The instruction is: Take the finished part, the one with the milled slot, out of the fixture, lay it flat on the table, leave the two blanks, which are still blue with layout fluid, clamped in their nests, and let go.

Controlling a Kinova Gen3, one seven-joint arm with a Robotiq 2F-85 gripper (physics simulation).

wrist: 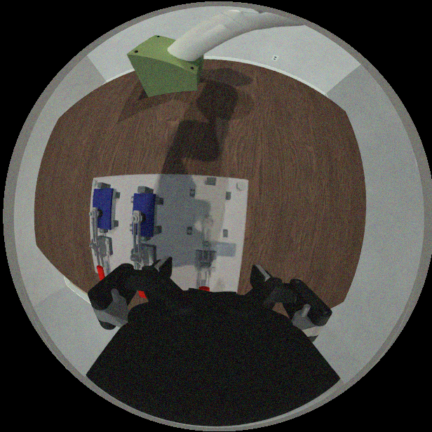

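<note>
The finished part (214, 201) is pale and hard to make out against the white fixture plate (237, 210). It sits in the right-hand nest among small grey stops, partly in shadow; its slot cannot be made out. A grey toggle clamp (205, 257) stands at its near end, with a red handle tip (204, 289) by the gripper body. Whether this clamp presses on the part is unclear. Two blue blanks (103, 208) (144, 214) sit in the left and middle nests, with clamp arms over them. My gripper (211, 270) is open and empty, above the plate's near part.
A green block-shaped robot base (167, 72) with a pale arm (215, 37) stands at the far side of the brown wooden table (300, 175). Red clamp handles (101, 273) (142, 294) lie near my left finger. Arm shadows cross the table and plate.
</note>
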